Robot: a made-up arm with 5 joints.
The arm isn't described. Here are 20 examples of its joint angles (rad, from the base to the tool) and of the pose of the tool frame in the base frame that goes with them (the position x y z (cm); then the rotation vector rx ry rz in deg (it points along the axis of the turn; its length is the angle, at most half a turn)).
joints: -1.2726 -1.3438 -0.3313 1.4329 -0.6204
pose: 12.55 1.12 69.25 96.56 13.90 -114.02
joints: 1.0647 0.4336 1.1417 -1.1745 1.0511
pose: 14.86 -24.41 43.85 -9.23 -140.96 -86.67
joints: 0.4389 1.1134 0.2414 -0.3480 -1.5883
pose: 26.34 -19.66 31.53 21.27 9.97 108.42
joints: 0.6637 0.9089 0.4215 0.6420 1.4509
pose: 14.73 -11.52 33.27 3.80 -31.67 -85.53
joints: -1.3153 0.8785 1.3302 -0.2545 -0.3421
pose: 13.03 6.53 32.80 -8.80 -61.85 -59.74
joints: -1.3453 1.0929 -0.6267 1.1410 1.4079
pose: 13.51 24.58 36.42 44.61 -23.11 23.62
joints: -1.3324 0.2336 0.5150 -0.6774 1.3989
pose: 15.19 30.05 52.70 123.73 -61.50 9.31
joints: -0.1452 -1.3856 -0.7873 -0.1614 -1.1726
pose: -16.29 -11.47 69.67 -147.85 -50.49 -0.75
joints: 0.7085 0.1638 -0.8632 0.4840 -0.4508
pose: 22.38 -23.70 73.17 -55.91 77.28 86.95
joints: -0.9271 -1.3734 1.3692 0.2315 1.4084
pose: 17.29 11.56 51.94 101.31 -79.69 -0.51
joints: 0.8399 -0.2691 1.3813 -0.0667 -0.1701
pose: 13.34 -18.13 42.68 20.71 73.55 138.10
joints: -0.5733 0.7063 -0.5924 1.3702 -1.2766
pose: 32.34 7.72 44.32 -39.32 -58.19 -159.56
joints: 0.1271 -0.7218 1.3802 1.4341 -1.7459
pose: 5.59 -8.90 43.66 89.37 34.36 95.41
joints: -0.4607 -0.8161 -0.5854 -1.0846 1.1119
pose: -4.26 -8.06 76.93 -62.59 46.63 -20.02
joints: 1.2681 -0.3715 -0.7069 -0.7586 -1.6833
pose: -2.12 -6.36 83.22 -142.84 29.76 22.47
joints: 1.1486 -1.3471 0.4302 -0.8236 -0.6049
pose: -3.35 1.37 75.37 -105.28 80.01 -9.19
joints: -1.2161 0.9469 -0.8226 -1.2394 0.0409
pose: 20.27 26.66 66.71 -151.82 -9.83 72.59
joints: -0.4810 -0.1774 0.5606 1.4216 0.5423
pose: 19.58 3.14 46.00 0.50 -47.15 -65.29
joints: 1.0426 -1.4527 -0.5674 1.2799 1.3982
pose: 1.24 0.41 69.65 12.49 175.54 -3.89
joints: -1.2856 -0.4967 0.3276 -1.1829 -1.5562
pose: 17.14 11.36 76.34 78.34 121.60 -89.87
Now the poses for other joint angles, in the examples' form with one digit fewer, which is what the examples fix.
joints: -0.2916 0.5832 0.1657 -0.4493 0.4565
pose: 39.9 6.1 49.7 77.9 -94.0 -87.3
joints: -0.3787 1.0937 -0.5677 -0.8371 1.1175
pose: 42.1 11.4 52.6 104.7 -123.5 -29.9
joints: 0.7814 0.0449 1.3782 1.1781 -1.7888
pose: -0.9 -6.4 44.7 116.7 5.8 49.8
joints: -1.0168 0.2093 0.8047 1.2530 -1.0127
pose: 16.8 4.2 41.5 -53.6 -83.2 -92.0
